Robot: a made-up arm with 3 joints. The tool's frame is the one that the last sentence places.
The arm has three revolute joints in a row. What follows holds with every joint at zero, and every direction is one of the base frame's. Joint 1 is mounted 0.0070 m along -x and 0.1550 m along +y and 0.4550 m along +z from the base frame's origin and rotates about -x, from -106.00 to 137.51 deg. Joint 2 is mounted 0.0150 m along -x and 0.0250 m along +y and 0.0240 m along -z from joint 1 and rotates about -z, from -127.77 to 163.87 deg. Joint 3 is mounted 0.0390 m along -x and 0.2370 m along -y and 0.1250 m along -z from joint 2 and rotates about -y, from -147.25 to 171.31 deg. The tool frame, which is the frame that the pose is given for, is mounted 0.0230 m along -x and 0.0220 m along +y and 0.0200 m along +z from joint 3; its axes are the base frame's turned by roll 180.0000, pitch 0.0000 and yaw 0.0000 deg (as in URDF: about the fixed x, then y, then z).
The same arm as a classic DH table. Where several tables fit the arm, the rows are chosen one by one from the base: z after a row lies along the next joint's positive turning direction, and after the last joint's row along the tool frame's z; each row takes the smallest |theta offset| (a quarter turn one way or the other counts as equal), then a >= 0, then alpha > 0; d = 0 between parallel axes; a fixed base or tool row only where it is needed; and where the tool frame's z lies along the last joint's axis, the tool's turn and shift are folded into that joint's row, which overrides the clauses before.
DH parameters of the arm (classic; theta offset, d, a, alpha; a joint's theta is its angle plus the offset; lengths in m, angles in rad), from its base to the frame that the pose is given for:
base (fixed): 1.5708 0.455 0.155 -1.5708
joint 1: 0 0.022 0.025 -1.5708
joint 2: -1.5708 0.149 0.039 1.5708
joint 3: 0 0.215 0.023 -1.5708
tool (fixed): 3.1416 -0.02 0 0
Joint limits (rad, base to tool): -1.85..2.4 -2.23..2.8601 -2.57..2.9899

